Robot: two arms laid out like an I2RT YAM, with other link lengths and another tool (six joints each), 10 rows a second.
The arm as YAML. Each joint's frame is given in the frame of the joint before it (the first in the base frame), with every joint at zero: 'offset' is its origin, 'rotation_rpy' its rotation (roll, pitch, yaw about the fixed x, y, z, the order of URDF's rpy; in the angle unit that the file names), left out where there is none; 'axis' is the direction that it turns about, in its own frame. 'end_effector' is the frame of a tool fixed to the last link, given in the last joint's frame.
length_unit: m
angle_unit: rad
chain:
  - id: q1
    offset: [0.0, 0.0, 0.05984]
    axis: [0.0, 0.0, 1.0]
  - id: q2
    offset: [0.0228, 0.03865, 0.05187]
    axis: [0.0, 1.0, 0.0]
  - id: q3
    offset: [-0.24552, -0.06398, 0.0]
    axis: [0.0, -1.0, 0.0]
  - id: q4
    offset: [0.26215, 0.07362, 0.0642]
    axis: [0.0, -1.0, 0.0]
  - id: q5
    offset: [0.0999, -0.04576, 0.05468]
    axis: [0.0, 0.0, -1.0]
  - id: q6
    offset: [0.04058, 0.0, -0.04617]
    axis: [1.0, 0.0, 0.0]
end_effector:
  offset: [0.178, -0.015, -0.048]
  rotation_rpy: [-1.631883, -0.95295, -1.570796]
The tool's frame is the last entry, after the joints.
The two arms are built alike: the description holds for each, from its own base.
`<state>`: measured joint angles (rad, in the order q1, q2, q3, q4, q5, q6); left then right.
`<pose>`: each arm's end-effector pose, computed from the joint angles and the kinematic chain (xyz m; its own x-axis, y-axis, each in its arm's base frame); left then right.
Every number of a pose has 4 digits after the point.
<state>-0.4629 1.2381 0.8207 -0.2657 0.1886 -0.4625 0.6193 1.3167 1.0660 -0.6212 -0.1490 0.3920</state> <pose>0.3520 -0.2569 0.0802 0.4700 -0.4044 0.7846 -0.6846 -0.7281 0.0348 0.3045 0.2655 0.0783 0.8835 -0.3985 0.2460 -0.2071 -0.8037 -0.5579</pose>
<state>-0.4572 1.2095 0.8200 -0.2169 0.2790 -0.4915 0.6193 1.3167 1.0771 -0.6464 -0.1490 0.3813</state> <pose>0.3490 -0.2744 0.1082 0.4282 -0.3457 0.8349 -0.7214 -0.6872 0.0855 0.3017 0.2628 0.0788 0.8883 -0.3882 0.2455 -0.2040 -0.8124 -0.5463</pose>
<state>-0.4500 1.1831 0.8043 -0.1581 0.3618 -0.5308 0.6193 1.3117 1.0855 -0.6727 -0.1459 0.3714</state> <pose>0.3436 -0.2878 0.1311 0.3996 -0.2833 0.8718 -0.7516 -0.6457 0.1347 0.2987 0.2592 0.0798 0.8915 -0.3797 0.2469 -0.2017 -0.8209 -0.5343</pose>
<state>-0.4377 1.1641 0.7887 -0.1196 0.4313 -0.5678 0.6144 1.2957 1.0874 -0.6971 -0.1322 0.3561</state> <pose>0.3372 -0.2945 0.1457 0.3938 -0.2345 0.8888 -0.7709 -0.6109 0.1804 0.2977 0.2516 0.0821 0.8889 -0.3763 0.2612 -0.1987 -0.8306 -0.5202</pose>
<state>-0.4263 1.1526 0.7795 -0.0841 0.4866 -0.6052 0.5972 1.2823 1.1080 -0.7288 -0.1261 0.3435</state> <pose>0.3331 -0.2993 0.1590 0.3924 -0.1905 0.8998 -0.7835 -0.5818 0.2185 0.3007 0.2432 0.0905 0.8819 -0.3840 0.2735 -0.2026 -0.8325 -0.5156</pose>
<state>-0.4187 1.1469 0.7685 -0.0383 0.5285 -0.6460 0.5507 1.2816 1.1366 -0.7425 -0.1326 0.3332</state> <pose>0.3309 -0.3038 0.1708 0.3914 -0.1476 0.9083 -0.7918 -0.5570 0.2507 0.3141 0.2315 0.1010 0.8640 -0.4163 0.2832 -0.2233 -0.8210 -0.5255</pose>
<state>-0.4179 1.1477 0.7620 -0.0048 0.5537 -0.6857 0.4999 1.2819 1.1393 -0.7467 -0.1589 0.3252</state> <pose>0.3289 -0.3081 0.1783 0.4006 -0.1148 0.9090 -0.7936 -0.5393 0.2817 0.3220 0.2194 0.1020 0.8542 -0.4440 0.2705 -0.2506 -0.8074 -0.5341</pose>
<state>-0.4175 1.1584 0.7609 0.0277 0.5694 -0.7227 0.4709 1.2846 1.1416 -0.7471 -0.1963 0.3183</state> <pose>0.3296 -0.3120 0.1837 0.4124 -0.0865 0.9069 -0.7911 -0.5277 0.3094 0.3243 0.2167 0.1030 0.8570 -0.4500 0.2511 -0.2568 -0.7954 -0.5490</pose>
